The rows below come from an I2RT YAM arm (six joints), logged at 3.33 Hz.
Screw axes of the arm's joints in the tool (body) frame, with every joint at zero. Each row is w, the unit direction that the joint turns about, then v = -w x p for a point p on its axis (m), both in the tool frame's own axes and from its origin. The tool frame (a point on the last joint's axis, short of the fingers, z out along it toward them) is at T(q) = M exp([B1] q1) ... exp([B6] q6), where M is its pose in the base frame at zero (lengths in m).
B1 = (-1, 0, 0, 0.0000, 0.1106, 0.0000)
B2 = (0, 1, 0, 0.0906, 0.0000, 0.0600)
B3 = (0, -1, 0, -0.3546, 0.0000, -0.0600)
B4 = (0, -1, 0, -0.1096, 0.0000, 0.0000)
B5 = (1, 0, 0, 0.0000, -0.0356, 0.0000)
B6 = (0, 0, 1, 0.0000, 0.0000, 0.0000)
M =
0 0 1 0.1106
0 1 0 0.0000
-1 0 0 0.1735
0 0 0 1
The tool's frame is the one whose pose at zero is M.
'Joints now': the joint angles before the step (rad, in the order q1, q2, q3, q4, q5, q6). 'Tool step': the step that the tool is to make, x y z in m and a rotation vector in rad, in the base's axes. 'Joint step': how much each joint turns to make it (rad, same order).
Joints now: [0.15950, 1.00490, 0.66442, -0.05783, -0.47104, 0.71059]
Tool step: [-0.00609, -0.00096, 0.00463, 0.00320, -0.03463, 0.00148]
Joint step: [0.00002, -0.03657, -0.00997, 0.00672, -0.00048, -0.00305]
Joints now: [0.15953, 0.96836, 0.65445, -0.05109, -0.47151, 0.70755]
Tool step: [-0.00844, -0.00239, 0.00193, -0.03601, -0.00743, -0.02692]
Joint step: [0.00116, -0.04397, -0.00452, -0.04955, 0.03946, -0.02678]
